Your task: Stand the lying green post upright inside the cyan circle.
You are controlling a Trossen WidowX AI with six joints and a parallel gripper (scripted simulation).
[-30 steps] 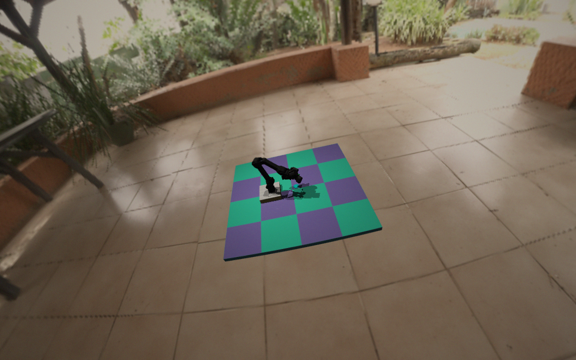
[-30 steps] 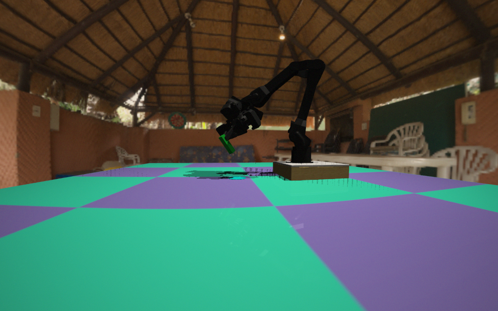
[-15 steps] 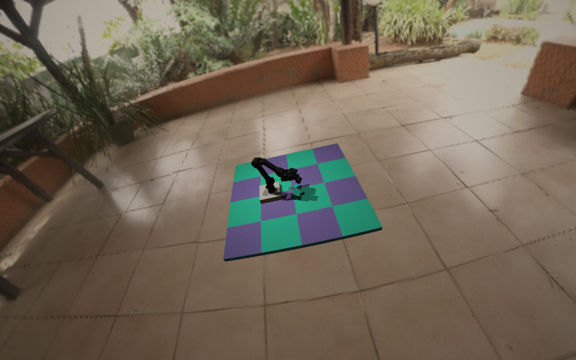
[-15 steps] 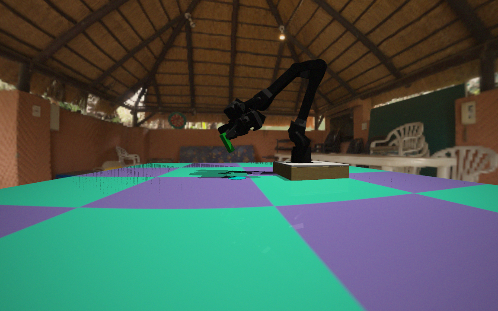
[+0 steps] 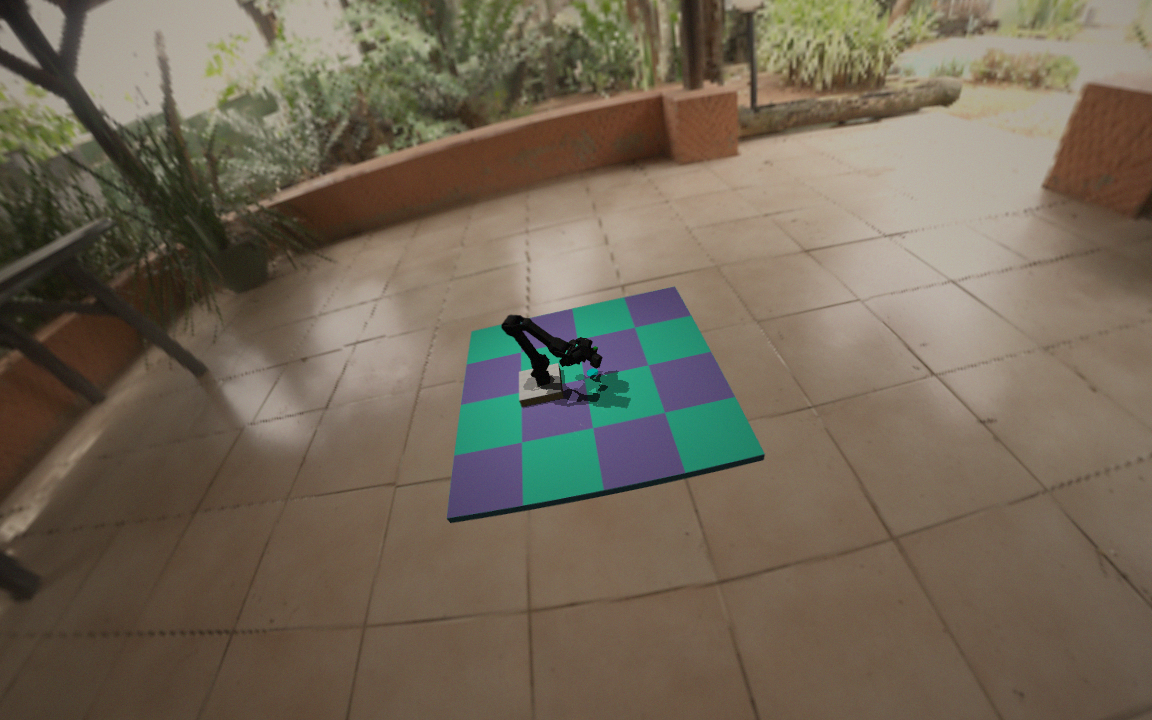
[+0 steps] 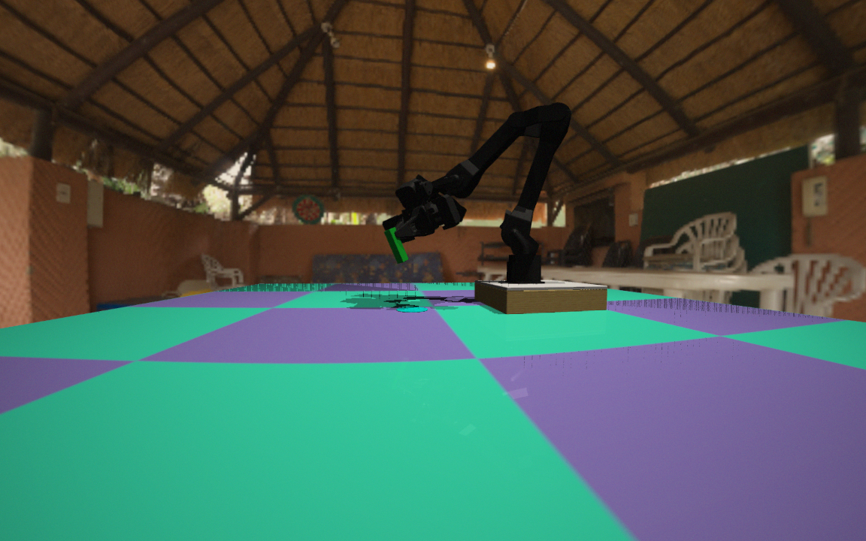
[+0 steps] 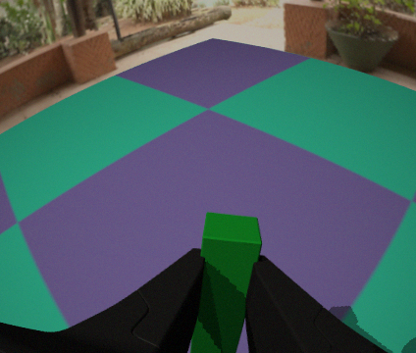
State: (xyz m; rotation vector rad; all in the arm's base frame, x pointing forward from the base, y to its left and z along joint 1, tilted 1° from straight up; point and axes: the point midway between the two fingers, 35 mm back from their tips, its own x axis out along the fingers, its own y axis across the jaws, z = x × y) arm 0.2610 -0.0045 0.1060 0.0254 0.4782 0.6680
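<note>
Right now my gripper tip is 140 mm above the cyan circle and 40 mm past it. The rest, counted from my gripper tip: green post: 20 mm below, 10 mm behind.
</note>
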